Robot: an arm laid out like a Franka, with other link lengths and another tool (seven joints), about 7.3 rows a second.
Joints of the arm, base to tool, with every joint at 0 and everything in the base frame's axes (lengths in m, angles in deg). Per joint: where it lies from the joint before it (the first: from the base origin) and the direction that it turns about. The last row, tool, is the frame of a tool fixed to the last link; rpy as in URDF.
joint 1: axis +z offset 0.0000 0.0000 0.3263
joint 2: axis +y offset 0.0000 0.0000 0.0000
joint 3: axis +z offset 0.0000 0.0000 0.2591
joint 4: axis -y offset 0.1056 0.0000 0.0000
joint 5: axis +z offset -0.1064 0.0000 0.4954
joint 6: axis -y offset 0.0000 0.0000 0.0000
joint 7: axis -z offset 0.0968 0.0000 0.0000
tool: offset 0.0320 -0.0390 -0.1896 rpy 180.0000 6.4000 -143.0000
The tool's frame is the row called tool.
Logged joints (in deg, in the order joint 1, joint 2, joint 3, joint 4, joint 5, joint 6, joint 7), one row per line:
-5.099 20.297 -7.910 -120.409 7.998 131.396 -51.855
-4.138 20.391 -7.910 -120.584 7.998 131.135 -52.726
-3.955 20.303 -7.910 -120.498 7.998 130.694 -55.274
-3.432 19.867 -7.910 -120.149 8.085 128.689 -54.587
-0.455 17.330 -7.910 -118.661 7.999 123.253 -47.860
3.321 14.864 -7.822 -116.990 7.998 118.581 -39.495
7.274 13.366 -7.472 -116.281 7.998 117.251 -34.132
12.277 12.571 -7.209 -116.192 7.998 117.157 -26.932
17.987 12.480 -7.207 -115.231 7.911 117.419 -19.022
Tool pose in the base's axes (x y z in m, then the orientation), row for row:
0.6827 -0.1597 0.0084 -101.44 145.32 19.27
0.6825 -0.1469 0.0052 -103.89 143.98 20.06
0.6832 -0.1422 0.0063 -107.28 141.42 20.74
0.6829 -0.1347 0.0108 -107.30 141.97 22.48
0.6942 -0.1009 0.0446 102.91 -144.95 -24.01
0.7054 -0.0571 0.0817 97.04 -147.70 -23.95
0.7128 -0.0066 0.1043 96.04 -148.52 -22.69
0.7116 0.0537 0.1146 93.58 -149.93 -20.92
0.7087 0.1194 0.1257 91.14 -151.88 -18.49
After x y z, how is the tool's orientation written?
As a rotation vector, in degrees.
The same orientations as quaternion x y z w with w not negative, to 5 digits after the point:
-0.56897 0.81509 0.10808 0.01512
-0.58140 0.80575 0.11226 0.01154
-0.60025 0.79127 0.11604 0.01122
-0.59819 0.79147 0.12532 0.00549
0.57369 -0.80805 -0.13385 0.00540
0.54407 -0.82810 -0.13428 0.01447
0.53854 -0.83281 -0.12723 0.01469
0.52573 -0.84231 -0.11753 0.01770
0.51169 -0.85271 -0.10381 0.01667

